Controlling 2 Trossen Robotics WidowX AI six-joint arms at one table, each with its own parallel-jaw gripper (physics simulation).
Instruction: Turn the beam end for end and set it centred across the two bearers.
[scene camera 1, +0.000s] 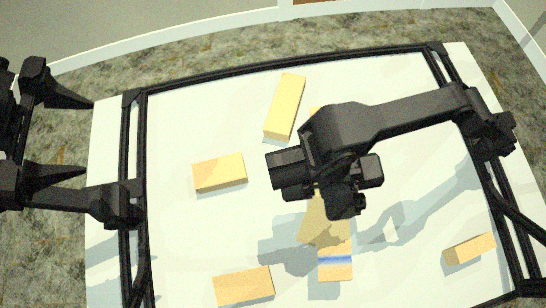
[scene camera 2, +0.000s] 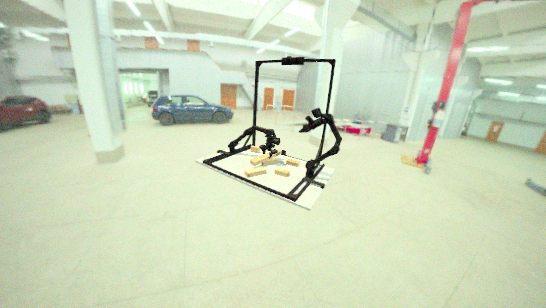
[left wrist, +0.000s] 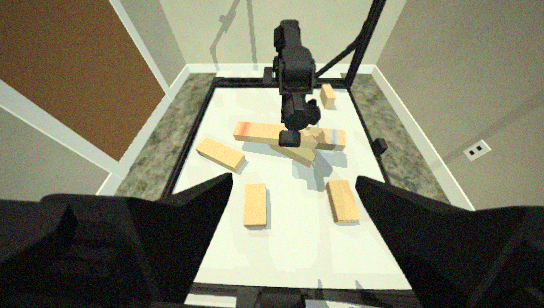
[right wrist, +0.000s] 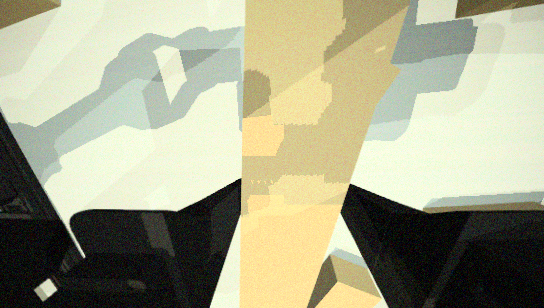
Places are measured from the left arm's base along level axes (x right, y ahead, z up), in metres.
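Pixels of known places: left gripper, fingertip midpoint: (scene camera 1: 89, 136) (scene camera 2: 301, 131) (left wrist: 293, 180); right gripper, fingertip midpoint: (scene camera 2: 267, 157) (right wrist: 288, 183); left arm's base, link origin: (scene camera 1: 131, 217) (scene camera 2: 309, 176); right arm's base, link origin: (scene camera 1: 484, 150) (scene camera 2: 232, 152) (right wrist: 2, 186).
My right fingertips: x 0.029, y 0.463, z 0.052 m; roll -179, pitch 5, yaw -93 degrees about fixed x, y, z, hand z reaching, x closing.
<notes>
For each thing: its middle in the pictures, then the offset to it from my right fingertips.
- long beam, body centre: (right wrist: 287, 192) (scene camera 1: 330, 187) (left wrist: 287, 135) (scene camera 2: 266, 156) dx -0.006, dy +0.000, dz +0.004 m
- angled block, body centre: (scene camera 1: 318, 206) (left wrist: 292, 150) dx +0.018, dy -0.024, dz -0.049 m
- longer block, body centre: (scene camera 1: 285, 105) (left wrist: 220, 154) (scene camera 2: 255, 171) dx -0.251, dy -0.047, dz -0.052 m
- small block, body centre: (scene camera 1: 469, 248) (left wrist: 327, 96) dx +0.197, dy +0.298, dz -0.040 m
The long beam (scene camera 1: 335, 273) (scene camera 2: 259, 159) (left wrist: 261, 132) (right wrist: 285, 245) has a red band near one end and a blue band near the other. In scene camera 1 the blue end points to the bottom. My right gripper (right wrist: 288, 183) is shut on the beam's middle, above an angled block (scene camera 1: 310, 226) (left wrist: 299, 155); contact between the two is unclear. My left gripper (scene camera 1: 89, 137) (scene camera 2: 303, 129) (left wrist: 293, 180) is open and empty, high beyond the board's left edge. Two similar short blocks, possibly the bearers, lie flat: one (scene camera 1: 219, 172) (left wrist: 255, 205), the other (scene camera 1: 243, 286) (left wrist: 343, 201).
A longer block (scene camera 1: 285, 107) (left wrist: 220, 154) lies at the top of scene camera 1. A small block (scene camera 1: 470, 248) (left wrist: 327, 96) lies at its lower right. A black frame (scene camera 1: 285, 60) borders the white board. My right arm covers the beam's middle in scene camera 1.
</notes>
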